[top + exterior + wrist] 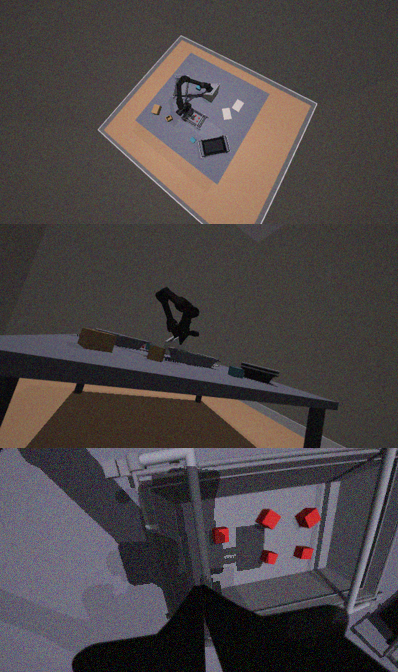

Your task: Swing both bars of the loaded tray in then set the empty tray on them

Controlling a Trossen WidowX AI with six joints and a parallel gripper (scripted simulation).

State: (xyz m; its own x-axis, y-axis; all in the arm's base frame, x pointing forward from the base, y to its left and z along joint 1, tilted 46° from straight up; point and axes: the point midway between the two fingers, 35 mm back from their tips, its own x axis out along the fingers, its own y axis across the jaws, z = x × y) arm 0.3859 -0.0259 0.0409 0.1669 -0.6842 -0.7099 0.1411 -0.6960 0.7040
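Right now my gripper tip is 21 cm past the grey tray, 33 cm to the left of it and 5 cm above it.
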